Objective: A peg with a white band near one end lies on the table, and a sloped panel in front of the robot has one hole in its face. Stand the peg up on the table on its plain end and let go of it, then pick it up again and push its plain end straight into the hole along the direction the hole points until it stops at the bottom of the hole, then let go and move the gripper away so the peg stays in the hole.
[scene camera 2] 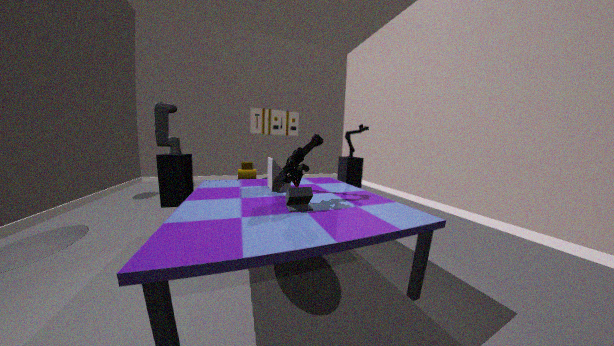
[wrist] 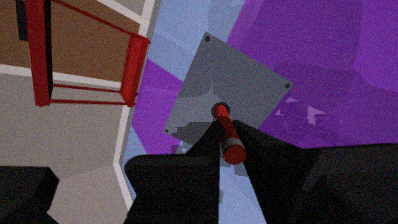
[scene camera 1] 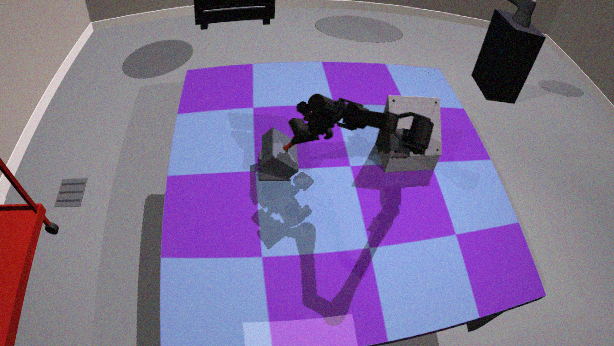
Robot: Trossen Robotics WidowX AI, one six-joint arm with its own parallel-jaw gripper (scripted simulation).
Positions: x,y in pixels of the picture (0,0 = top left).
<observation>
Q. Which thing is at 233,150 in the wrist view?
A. A red peg.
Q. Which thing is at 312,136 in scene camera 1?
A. My gripper.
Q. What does my gripper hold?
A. A red peg.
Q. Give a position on a sloped panel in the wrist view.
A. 218,73
</observation>
